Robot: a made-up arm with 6 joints.
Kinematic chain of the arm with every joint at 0, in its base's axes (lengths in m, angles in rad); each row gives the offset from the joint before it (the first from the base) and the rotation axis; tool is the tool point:
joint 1: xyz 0 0 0.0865 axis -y
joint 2: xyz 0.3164 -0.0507 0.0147 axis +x
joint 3: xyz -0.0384 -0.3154 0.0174 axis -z
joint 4: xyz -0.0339 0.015 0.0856 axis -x
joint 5: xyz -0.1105 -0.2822 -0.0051 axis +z
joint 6: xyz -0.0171 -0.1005 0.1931 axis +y
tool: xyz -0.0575 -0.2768 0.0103
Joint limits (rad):
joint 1: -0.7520..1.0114
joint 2: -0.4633..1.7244
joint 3: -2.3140..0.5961
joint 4: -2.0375..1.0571
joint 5: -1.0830..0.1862
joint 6: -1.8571..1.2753
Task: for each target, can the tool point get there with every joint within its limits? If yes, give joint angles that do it. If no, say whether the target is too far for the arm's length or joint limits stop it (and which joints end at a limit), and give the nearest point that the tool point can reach.
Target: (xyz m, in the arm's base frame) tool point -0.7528 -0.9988 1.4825
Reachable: no: too far | nearest point -0.4157 -0.6453 0.9770 | short by 0.703 m
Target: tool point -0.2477 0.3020 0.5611
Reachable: no: joint limits stop it (at a limit: joint 2, joint 3, joint 4, joint 5) | nearest point -0.2606 0.1926 0.5858 | short by 0.113 m
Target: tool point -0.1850 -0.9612 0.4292
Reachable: yes | joints 0.6471 0.3058 -0.5638 0.7090 -0.6365 0.4307
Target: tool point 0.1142 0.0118 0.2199
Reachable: no: joint limits stop it (at a limit: joint 1, joint 2, joint 3, joint 4, joint 5) | nearest point 0.0005 0.2729 0.2186 | short by 0.285 m
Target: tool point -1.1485 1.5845 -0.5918
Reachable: no: too far | nearest point -0.4077 0.5016 -0.4213 | short by 1.323 m
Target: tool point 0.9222 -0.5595 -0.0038
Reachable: yes | joints 0.2288 0.1723 -1.8345 -0.9384 -0.5682 0.8477
